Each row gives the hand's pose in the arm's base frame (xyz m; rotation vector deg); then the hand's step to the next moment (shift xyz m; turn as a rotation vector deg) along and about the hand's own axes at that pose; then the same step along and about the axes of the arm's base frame.
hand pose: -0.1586 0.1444 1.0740 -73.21 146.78 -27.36
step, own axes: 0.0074 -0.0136 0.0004 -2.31 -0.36 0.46
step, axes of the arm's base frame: 0.0057 -0.0137 0.0045 1.79 1.57 -0.13
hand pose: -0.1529 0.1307 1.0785 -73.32 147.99 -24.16
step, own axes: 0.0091 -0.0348 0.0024 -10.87 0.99 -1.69
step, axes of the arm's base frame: 0.0210 -0.0278 0.0094 5.17 9.55 2.04
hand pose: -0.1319 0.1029 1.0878 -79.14 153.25 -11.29
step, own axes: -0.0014 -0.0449 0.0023 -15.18 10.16 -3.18
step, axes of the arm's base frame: 0.0371 -0.0248 0.0055 0.05 18.42 2.15
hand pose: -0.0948 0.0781 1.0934 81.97 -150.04 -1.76
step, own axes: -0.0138 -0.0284 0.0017 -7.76 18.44 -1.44
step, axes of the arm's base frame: 0.0308 -0.0040 -0.0061 -11.06 16.60 2.15
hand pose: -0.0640 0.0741 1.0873 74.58 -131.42 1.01
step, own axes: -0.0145 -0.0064 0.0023 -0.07 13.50 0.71
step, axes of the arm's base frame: 0.0103 0.0076 -0.0097 -11.18 7.21 2.42
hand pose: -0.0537 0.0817 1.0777 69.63 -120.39 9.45
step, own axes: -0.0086 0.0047 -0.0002 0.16 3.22 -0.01
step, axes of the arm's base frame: -0.0009 0.0088 -0.0042 -2.63 1.67 0.82
